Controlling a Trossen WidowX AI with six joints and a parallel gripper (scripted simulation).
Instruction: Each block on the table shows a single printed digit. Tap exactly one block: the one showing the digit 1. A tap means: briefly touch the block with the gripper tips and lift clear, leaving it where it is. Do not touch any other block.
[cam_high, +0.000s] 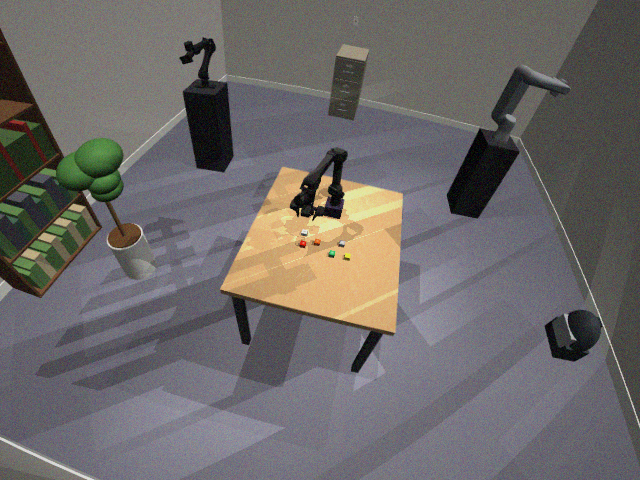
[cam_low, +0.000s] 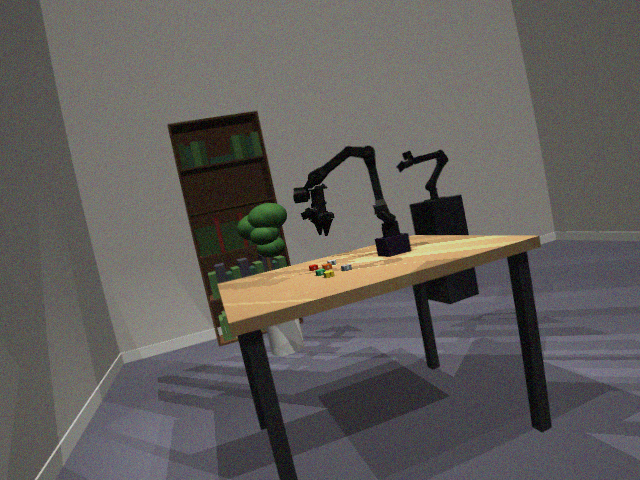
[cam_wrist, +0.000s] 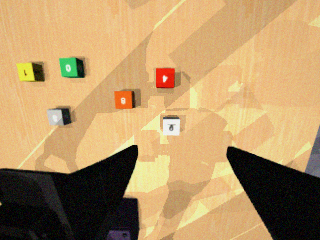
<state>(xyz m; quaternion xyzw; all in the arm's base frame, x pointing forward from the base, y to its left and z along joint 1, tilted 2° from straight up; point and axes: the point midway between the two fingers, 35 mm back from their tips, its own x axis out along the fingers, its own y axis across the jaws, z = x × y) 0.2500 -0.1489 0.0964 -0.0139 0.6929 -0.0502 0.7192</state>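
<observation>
My gripper tip is now 110 mm short of the yellow block, 270 mm to the right of it and 120 mm above it. Also, from my gripper tip: orange block 50 mm ahead, 90 mm to the left, 120 mm below; white block 10 mm behind, 120 mm below; red block 80 mm ahead, 10 mm to the left, 120 mm below.
</observation>
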